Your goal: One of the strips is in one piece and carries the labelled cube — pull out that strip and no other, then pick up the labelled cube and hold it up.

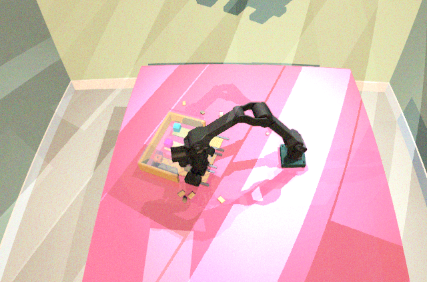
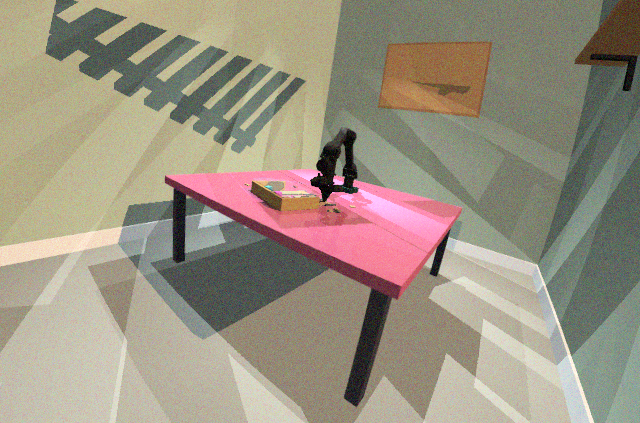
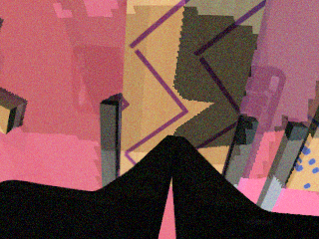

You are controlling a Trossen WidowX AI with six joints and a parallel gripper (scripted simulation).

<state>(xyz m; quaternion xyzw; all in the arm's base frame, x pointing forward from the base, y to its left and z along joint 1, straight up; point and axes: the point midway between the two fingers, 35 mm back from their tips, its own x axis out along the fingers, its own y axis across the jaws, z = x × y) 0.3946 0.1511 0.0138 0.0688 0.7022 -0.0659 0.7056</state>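
Right now the zigzag strip is 100 mm ahead of my gripper tip, 20 mm to the right of it and 10 mm below it. Round my gripper tip: labelled cube 210 mm ahead, 40 mm to the right, 10 mm above.
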